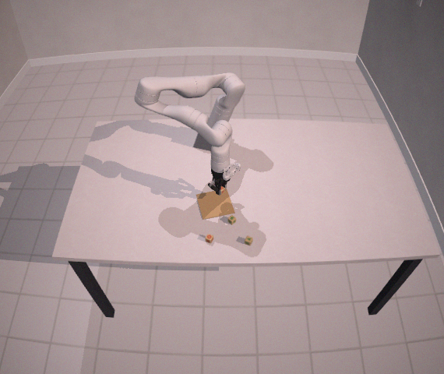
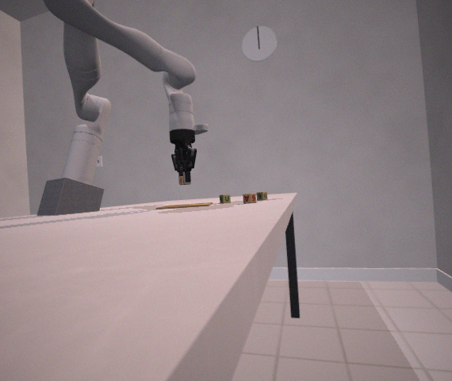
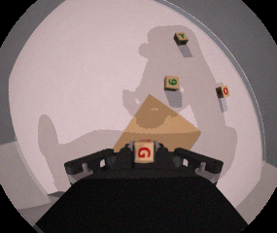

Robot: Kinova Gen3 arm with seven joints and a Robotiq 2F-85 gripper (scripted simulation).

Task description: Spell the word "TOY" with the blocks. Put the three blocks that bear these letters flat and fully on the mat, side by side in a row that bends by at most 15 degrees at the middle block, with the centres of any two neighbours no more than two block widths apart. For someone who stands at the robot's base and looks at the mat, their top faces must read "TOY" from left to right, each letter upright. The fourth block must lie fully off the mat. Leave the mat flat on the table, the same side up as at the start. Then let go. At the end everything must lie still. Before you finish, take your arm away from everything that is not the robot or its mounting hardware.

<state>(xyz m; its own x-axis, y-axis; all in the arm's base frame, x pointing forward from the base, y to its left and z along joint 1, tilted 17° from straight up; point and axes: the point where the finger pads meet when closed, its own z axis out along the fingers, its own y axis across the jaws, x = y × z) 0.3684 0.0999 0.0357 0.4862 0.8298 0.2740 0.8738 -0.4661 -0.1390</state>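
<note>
My hand is 2 cm short of the mat, 2 cm to the left of it and 8 cm above it.
</note>
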